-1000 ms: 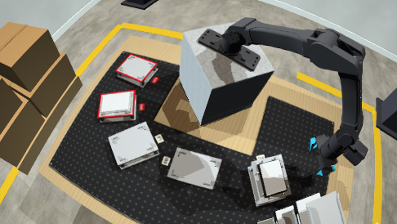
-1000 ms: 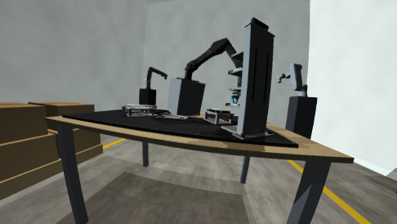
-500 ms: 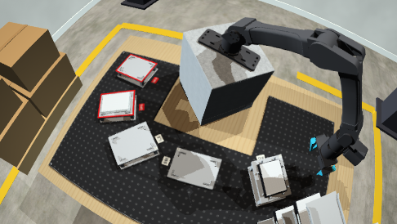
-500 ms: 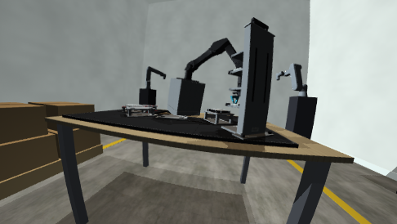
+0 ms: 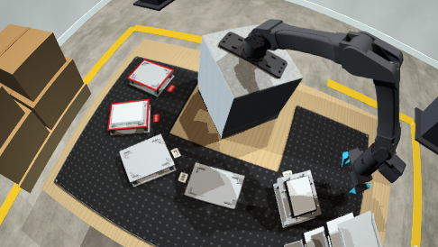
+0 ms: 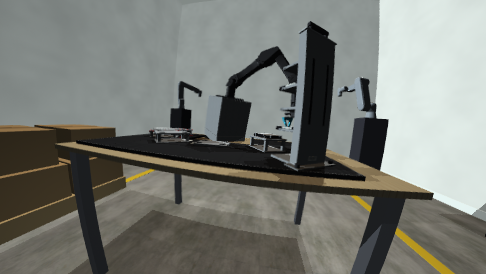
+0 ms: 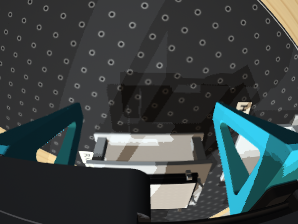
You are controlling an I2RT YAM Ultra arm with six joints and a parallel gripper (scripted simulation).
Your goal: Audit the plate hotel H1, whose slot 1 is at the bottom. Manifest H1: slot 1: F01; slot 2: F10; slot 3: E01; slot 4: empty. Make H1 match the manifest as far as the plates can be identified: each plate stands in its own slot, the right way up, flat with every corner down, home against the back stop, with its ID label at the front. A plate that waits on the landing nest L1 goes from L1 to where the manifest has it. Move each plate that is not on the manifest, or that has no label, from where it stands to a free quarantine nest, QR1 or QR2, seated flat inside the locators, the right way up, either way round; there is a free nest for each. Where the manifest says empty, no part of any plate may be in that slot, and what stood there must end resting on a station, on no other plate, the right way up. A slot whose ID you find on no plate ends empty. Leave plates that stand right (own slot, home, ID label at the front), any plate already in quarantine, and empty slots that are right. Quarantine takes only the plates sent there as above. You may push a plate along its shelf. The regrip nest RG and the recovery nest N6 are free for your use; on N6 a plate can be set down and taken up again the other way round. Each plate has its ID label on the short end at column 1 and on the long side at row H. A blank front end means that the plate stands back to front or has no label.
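My gripper is now 13 cm to the left of the grey regrip nest, 11 cm short of it and 5 cm above it. Also, from my hand: plate hotel H1: 32 cm ahead, 10 cm above, 4 cm to the left; H1 tag: 15 cm ahead, 11 cm below, 3 cm to the left; RG tag: 20 cm to the right, 11 cm below, 3 cm ahead.
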